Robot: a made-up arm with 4 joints.
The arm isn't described. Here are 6 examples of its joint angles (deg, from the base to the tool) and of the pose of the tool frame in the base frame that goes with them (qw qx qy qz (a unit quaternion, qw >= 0); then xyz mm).
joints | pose
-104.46 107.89 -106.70 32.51 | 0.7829 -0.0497 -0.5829 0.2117 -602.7 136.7 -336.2
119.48 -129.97 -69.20 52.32 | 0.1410 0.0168 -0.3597 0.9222 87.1 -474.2 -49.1
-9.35 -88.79 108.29 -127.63 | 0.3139 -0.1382 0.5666 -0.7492 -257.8 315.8 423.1
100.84 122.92 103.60 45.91 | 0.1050 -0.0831 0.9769 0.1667 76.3 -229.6 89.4
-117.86 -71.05 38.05 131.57 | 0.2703 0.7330 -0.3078 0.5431 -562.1 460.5 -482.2
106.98 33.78 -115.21 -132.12 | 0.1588 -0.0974 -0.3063 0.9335 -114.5 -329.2 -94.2
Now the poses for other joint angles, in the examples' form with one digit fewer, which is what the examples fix.
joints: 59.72 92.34 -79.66 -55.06
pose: 0.155 0.248 -0.222 -0.930 -237 -186 415
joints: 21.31 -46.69 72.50 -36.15
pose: 0.697 -0.293 -0.532 0.380 -497 -336 306
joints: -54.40 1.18 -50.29 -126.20
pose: 0.445 -0.022 -0.895 0.029 -126 261 207
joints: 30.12 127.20 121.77 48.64
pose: 0.075 0.201 -0.919 0.330 37 -53 206
